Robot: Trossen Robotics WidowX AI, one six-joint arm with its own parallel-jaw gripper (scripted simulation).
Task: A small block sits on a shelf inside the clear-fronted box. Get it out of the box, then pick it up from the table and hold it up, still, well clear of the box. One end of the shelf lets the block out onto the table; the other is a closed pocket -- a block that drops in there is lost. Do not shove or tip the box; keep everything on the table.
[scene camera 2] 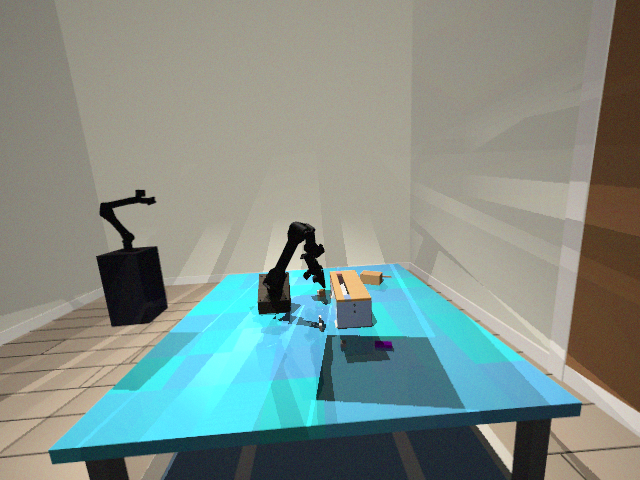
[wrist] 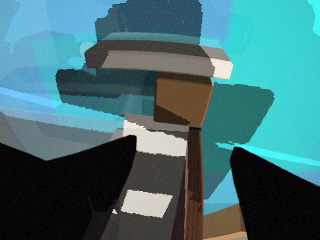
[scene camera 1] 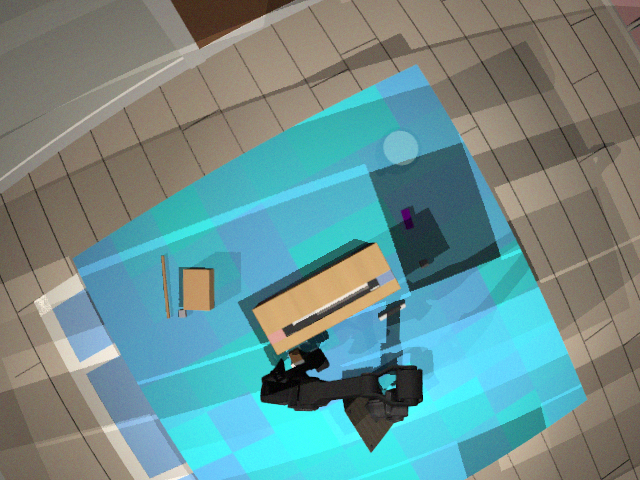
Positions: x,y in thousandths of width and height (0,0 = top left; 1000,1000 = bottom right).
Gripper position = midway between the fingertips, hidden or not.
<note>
I see my gripper (scene camera 1: 455,739), a brown block (wrist: 564,415), a long tan-topped box (scene camera 1: 521,614) and a small tan box (scene camera 1: 312,591).
The long tan-topped box shows as well in scene camera 2 (scene camera 2: 551,632) and in the wrist view (wrist: 517,773). My gripper shows as well in the wrist view (wrist: 580,623).
</note>
